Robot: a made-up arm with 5 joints. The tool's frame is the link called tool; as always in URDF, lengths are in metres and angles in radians. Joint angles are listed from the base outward. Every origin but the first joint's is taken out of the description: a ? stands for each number. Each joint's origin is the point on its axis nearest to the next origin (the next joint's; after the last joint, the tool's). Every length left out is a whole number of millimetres.
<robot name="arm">
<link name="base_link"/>
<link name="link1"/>
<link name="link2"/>
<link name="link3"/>
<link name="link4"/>
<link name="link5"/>
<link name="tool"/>
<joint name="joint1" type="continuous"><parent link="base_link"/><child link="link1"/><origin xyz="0 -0.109 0.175" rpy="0 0 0"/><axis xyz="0 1 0"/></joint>
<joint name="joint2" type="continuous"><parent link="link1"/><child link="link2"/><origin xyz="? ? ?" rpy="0 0 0"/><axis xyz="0 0 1"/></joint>
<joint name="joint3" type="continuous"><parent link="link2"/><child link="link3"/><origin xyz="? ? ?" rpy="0 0 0"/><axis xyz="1 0 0"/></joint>
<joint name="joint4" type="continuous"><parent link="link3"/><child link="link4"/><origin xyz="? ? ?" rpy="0 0 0"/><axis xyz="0 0 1"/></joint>
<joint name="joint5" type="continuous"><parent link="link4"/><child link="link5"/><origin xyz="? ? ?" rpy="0 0 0"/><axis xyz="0 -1 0"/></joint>
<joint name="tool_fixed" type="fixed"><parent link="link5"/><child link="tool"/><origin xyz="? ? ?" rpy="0 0 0"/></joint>
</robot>
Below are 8 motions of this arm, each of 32 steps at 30 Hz.
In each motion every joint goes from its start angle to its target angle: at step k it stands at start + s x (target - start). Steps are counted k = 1, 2, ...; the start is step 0. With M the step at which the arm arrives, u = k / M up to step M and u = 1 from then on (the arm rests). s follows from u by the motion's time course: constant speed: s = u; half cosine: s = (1 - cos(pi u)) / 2; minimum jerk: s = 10 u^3 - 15 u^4 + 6 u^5.
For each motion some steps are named. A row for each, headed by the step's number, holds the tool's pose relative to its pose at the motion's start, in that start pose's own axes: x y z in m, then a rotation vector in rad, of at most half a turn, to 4 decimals.
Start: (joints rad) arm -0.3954 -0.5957 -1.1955 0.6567 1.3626
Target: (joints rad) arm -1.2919 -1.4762 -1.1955 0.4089 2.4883
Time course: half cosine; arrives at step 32
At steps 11, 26, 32:
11: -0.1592 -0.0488 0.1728 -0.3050 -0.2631 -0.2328
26: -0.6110 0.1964 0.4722 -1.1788 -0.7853 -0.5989
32: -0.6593 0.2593 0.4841 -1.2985 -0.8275 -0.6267

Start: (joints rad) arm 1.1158 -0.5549 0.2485 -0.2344 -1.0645
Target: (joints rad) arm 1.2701 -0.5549 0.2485 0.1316 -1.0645
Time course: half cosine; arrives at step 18
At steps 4, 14, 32:
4: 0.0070 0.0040 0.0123 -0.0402 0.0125 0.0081
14: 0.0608 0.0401 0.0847 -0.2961 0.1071 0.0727
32: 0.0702 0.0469 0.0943 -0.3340 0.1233 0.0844

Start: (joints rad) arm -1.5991 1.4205 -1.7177 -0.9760 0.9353
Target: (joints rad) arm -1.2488 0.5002 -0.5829 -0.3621 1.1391
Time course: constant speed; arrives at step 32
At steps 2, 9, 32:
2: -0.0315 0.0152 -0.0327 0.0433 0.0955 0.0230
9: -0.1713 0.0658 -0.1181 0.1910 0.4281 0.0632
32: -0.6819 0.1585 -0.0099 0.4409 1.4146 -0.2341

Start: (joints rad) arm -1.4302 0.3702 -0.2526 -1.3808 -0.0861
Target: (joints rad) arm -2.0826 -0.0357 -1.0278 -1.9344 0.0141
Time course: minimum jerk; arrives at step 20
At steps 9, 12, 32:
9: -0.1056 -0.1280 0.0223 0.1708 -0.4430 -0.4661
12: -0.1923 -0.1883 -0.0109 0.2951 -0.6970 -0.8114
32: -0.2816 -0.2203 -0.0845 0.4321 -0.9419 -1.2317

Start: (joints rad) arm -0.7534 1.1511 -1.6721 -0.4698 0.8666
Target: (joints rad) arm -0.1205 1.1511 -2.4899 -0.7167 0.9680
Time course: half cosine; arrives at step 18
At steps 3, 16, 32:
3: -0.0018 0.0041 -0.0085 -0.0081 -0.0162 0.0105
16: -0.0409 0.1114 -0.0724 -0.0923 -0.3230 0.0859
32: -0.0429 0.1162 -0.0725 -0.0947 -0.3356 0.0857

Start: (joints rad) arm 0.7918 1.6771 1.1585 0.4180 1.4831
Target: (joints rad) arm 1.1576 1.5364 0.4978 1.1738 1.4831
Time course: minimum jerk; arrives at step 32
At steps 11, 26, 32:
11: 0.0564 0.0356 -0.0326 0.1551 0.0046 0.0877
26: 0.1635 0.1524 -0.0792 0.6089 0.1212 0.3343
32: 0.1662 0.1592 -0.0794 0.6373 0.1346 0.3474

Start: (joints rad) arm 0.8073 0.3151 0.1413 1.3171 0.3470
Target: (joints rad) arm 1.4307 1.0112 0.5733 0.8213 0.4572
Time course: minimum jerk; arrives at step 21
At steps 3, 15, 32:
3: 0.0023 -0.0013 -0.0063 0.0189 -0.0126 -0.0042
15: 0.0600 0.0402 -0.2133 0.7861 -0.4032 -0.3053
32: 0.0677 0.0649 -0.2381 0.9348 -0.4497 -0.3784

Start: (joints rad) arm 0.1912 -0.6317 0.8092 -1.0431 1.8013
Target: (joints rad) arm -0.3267 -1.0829 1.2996 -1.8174 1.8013
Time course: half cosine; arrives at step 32
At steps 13, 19, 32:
13: -0.0483 -0.1064 0.0888 -0.3263 0.1912 -0.2408
19: -0.0830 -0.1560 0.1674 -0.5537 0.4270 -0.4014
32: -0.0943 -0.1913 0.2534 -0.7633 0.7981 -0.5356

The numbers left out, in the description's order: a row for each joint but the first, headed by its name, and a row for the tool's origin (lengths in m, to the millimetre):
joint2: -0.046 0 0.357
joint3: 0.189 0.027 0
joint4: 0 0.001 -0.028
joint5: 0.108 -0.286 0
tool: 0.065 0 -0.111

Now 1 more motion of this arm.
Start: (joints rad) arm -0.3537 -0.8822 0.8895 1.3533 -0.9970
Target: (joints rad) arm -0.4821 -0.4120 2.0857 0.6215 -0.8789
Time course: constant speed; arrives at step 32
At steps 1, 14, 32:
1: 0.0058 0.0037 0.0004 0.0202 -0.0408 0.0095
14: 0.0961 0.0794 0.0009 0.3648 -0.5087 0.1981
32: 0.2107 0.2910 0.0327 1.0407 -0.8833 0.6244

